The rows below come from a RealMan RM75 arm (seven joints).
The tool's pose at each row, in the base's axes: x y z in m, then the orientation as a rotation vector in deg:
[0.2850 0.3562 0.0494 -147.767 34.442 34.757]
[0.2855 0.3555 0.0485 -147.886 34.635 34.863]
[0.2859 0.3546 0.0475 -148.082 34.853 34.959]
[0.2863 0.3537 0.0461 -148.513 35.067 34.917]
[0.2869 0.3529 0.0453 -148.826 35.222 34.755]
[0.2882 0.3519 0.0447 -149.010 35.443 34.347]
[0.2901 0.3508 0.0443 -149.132 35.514 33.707]
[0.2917 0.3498 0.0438 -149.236 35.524 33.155]
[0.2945 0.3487 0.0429 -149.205 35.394 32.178]
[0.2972 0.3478 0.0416 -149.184 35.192 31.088]
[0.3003 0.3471 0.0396 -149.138 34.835 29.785]
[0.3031 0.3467 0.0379 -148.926 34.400 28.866]
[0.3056 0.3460 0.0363 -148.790 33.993 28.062]
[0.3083 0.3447 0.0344 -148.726 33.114 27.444]
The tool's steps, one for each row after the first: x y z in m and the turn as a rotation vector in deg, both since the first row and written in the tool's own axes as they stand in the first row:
[0.0011 0.0006 0.0002 -0.149 0.011 0.160]
[0.0022 0.0014 0.0005 -0.365 0.059 0.338]
[0.0035 0.0024 0.0011 -0.751 0.271 0.492]
[0.0046 0.0030 0.0011 -0.988 0.506 0.577]
[0.0063 0.0033 0.0007 -1.026 0.864 0.659]
[0.0083 0.0034 -0.0001 -0.929 1.317 0.590]
[0.0102 0.0036 -0.0006 -0.844 1.699 0.494]
[0.0133 0.0034 -0.0013 -0.497 2.276 0.215]
[0.0164 0.0032 -0.0015 -0.125 2.917 -0.135]
[0.0201 0.0028 -0.0012 0.334 3.658 -0.635]
[0.0233 0.0022 -0.0009 0.823 4.092 -1.124]
[0.0264 0.0021 -0.0007 1.202 4.485 -1.569]
[0.0299 0.0024 -0.0007 1.462 4.696 -2.313]

